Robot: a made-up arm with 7 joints. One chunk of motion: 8 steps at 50 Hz.
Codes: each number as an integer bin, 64 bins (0 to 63) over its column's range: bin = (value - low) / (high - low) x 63, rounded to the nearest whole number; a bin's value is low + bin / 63 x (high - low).
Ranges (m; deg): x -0.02..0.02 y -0.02..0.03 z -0.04..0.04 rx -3..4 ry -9..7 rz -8..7
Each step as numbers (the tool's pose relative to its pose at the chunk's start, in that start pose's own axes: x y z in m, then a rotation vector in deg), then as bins.
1 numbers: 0.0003 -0.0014 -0.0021 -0.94 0.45 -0.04
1 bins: 32 23 30 19 37 33
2 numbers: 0.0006 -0.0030 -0.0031 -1.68 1.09 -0.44
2 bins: 32 21 29 12 40 32
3 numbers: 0.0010 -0.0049 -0.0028 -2.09 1.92 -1.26
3 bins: 33 19 29 8 43 28
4 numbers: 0.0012 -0.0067 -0.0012 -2.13 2.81 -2.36
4 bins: 33 17 31 8 47 24
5 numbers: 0.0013 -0.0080 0.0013 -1.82 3.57 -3.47
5 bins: 34 15 33 11 49 19
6 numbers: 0.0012 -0.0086 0.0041 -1.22 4.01 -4.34
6 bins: 33 14 35 16 51 15
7 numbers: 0.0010 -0.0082 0.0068 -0.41 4.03 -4.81
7 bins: 33 15 37 23 51 13
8 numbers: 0.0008 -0.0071 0.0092 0.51 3.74 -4.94
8 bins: 33 16 39 32 50 13
